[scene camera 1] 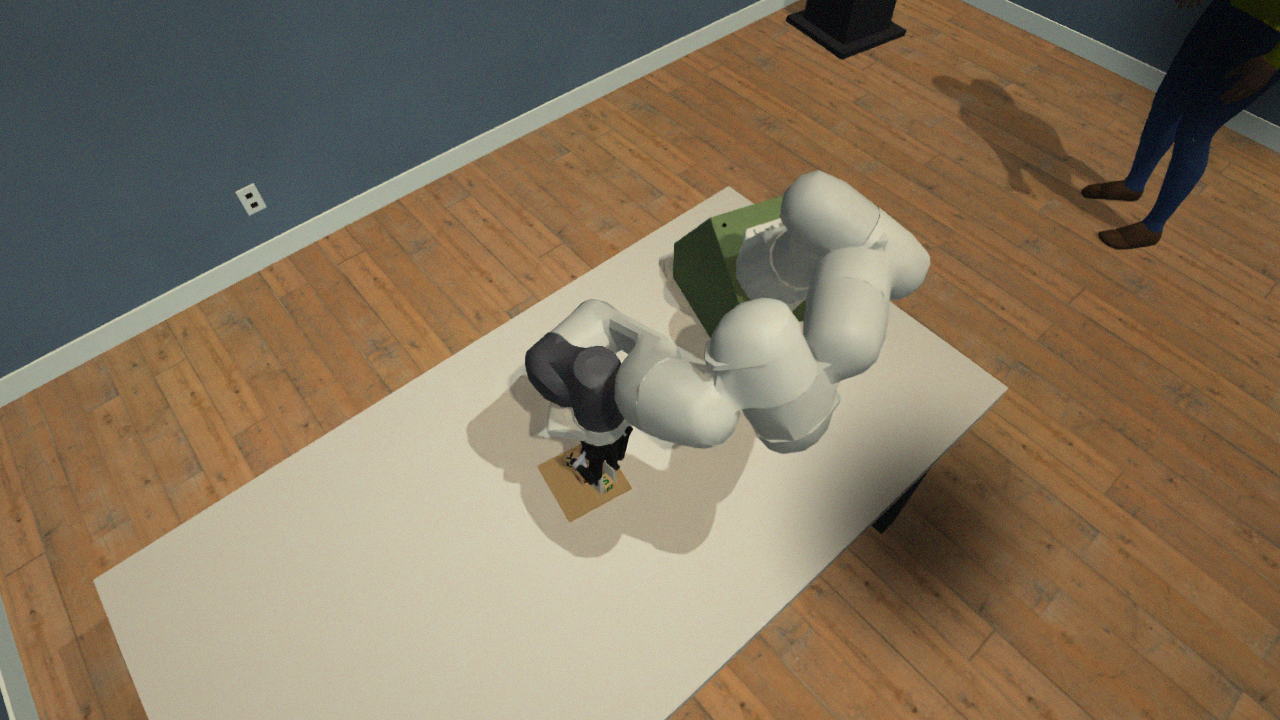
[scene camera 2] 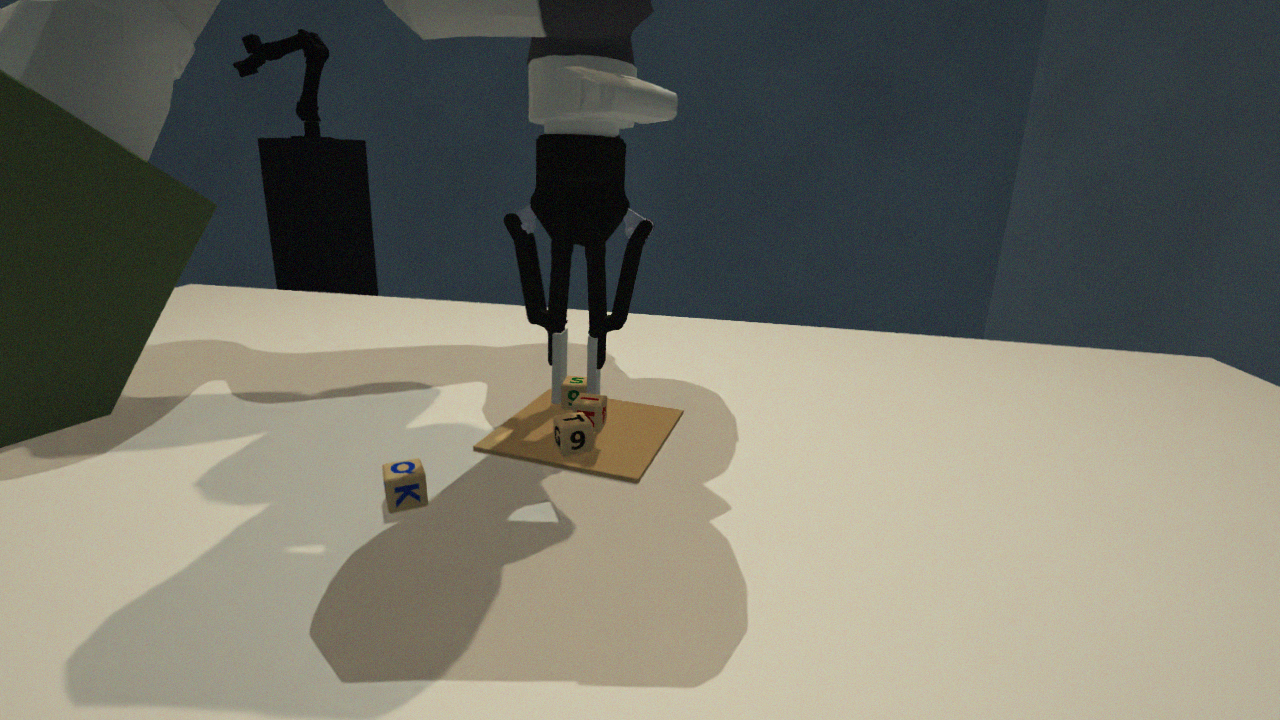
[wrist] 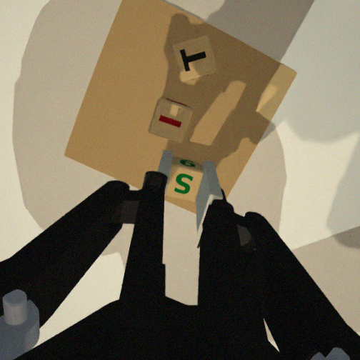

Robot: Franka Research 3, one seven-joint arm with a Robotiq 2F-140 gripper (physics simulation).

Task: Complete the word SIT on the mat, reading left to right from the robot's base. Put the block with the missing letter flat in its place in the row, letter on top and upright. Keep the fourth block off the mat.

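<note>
My gripper (scene camera 2: 575,386) (wrist: 184,171) is shut on the S block (scene camera 2: 575,388) (wrist: 183,183), a wooden cube with a green S on top, at the near edge of the mat in the wrist view. The tan square mat (scene camera 1: 570,507) (scene camera 2: 626,456) (wrist: 95,120) bears the I block (scene camera 2: 590,410) (wrist: 170,120), red letter up, and the T block (scene camera 2: 573,433) (wrist: 194,58), black letter up and turned relative to the others. The I block stands between the other two, with gaps in the wrist view. The fourth block (scene camera 2: 405,485), with a blue Q-like letter up and a K on its side, lies off the mat.
The white table (scene camera 1: 358,555) (scene camera 2: 895,537) carries the mat and blocks. A green housing (scene camera 1: 702,268) (scene camera 2: 71,268) stands by the arm's base. A black pedestal (scene camera 2: 320,214) with a small dark arm stands beyond the table. A person (scene camera 1: 1190,125) stands on the floor at the right.
</note>
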